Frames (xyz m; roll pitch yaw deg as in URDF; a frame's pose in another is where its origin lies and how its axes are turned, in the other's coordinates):
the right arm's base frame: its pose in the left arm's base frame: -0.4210 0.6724 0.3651 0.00 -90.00 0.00
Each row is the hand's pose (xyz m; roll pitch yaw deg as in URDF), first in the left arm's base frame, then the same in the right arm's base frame.
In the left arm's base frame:
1: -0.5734 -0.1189 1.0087 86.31 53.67 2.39
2: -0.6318 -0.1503 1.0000 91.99 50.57 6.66
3: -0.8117 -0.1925 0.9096 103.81 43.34 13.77
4: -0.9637 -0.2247 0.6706 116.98 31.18 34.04
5: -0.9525 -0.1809 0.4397 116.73 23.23 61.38
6: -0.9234 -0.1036 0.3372 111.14 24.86 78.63
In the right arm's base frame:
1: 0.6436 -0.7913 0.1524 -96.66 36.29 178.24
2: 0.6349 -0.8227 0.2108 -96.61 39.11 174.55
3: 0.5445 -0.8649 0.3907 -95.84 44.94 165.84
4: 0.3055 -0.8971 0.5427 -115.55 45.15 137.23
5: 0.0746 -0.8533 0.5315 -141.12 26.11 116.06
6: -0.0279 -0.7760 0.5024 -154.03 10.30 115.30

